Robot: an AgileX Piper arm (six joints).
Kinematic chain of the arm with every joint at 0, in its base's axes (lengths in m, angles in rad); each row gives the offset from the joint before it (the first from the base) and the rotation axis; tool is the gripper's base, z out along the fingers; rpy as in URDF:
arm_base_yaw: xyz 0 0 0.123 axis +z
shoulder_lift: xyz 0 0 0 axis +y
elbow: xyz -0.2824 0 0.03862 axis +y
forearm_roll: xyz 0.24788 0 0.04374 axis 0.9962 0 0.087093
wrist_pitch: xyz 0 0 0 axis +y
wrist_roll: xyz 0.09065 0 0.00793 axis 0.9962 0 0.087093
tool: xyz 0 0 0 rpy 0 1.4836 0
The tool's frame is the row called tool.
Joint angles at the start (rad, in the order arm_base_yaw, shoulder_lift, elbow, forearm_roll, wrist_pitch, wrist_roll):
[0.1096 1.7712 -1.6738 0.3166 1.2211 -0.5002]
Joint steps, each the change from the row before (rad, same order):
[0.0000 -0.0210 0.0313 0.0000 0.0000 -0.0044]
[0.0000 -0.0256 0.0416 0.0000 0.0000 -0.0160]
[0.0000 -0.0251 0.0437 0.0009 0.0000 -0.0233]
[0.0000 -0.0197 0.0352 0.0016 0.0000 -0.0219]
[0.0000 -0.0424 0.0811 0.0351 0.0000 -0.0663]
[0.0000 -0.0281 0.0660 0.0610 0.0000 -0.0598]
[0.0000 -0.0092 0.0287 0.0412 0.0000 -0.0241]
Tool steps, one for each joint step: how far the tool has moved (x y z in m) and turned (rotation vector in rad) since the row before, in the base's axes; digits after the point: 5 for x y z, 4 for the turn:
[-0.00629 -0.00069 -0.00098 -0.0024 0.0088 0.0040]
[-0.00799 -0.00088 -0.00231 -0.0063 0.0107 0.0144]
[-0.00818 -0.00083 -0.00321 -0.0074 0.0110 0.0211]
[-0.00660 -0.00060 -0.00285 -0.0056 0.0085 0.0199]
[-0.01516 0.00118 -0.00699 0.0155 0.0199 0.0574]
[-0.01160 0.00359 -0.00688 0.0447 0.0218 0.0465]
[-0.00460 0.00271 -0.00335 0.0344 0.0138 0.0151]

